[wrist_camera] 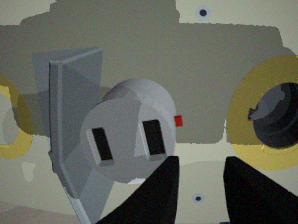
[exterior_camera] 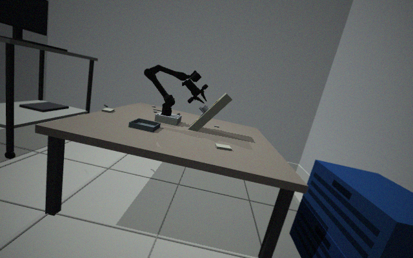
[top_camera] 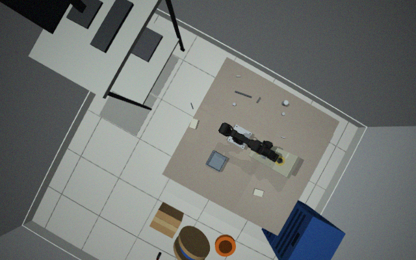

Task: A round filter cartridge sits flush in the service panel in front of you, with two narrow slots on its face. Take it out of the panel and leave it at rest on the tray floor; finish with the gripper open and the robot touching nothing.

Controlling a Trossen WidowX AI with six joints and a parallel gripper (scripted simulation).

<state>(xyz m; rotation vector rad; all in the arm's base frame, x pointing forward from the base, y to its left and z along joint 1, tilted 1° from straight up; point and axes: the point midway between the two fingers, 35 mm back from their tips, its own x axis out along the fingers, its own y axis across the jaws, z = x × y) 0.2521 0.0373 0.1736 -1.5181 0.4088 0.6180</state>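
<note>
Now: the round filter cartridge 4 cm below my gripper tip. The rest, counted from my gripper tip: blue-grey tray (33 cm to the right, 29 cm behind, 20 cm below); then service panel (6 cm below, 5 cm ahead, 1 cm to the left).
</note>
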